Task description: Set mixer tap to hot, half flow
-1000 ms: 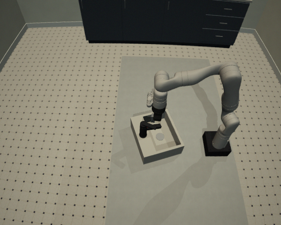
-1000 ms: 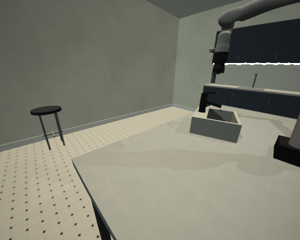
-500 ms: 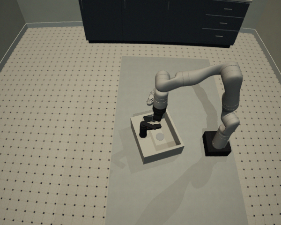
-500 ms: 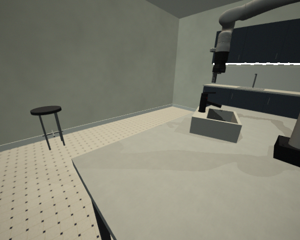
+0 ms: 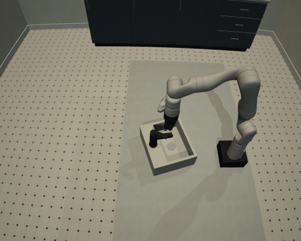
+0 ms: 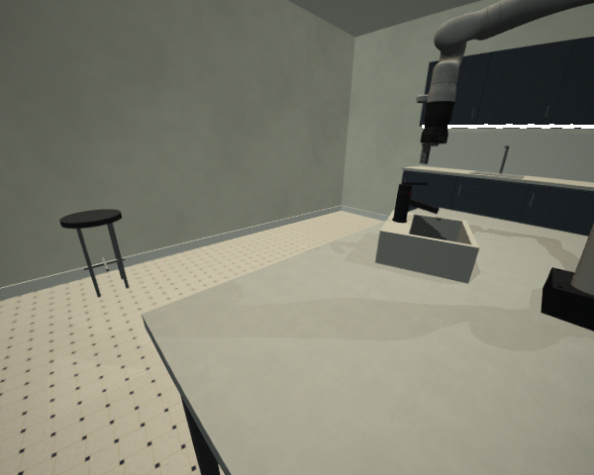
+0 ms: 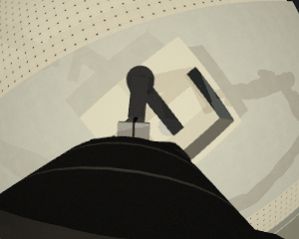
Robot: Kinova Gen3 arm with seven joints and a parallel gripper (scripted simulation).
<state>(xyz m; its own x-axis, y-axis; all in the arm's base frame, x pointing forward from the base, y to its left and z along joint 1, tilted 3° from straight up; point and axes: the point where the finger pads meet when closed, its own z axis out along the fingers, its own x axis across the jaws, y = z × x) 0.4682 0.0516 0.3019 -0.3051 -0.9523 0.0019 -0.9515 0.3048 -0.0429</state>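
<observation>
My hand is 2 cm short of the lever, 1 cm to the left of it and 9 cm above it. The rest, counted from my hand: sink basin 4 cm behind, 7 cm to the right, 32 cm below.
</observation>
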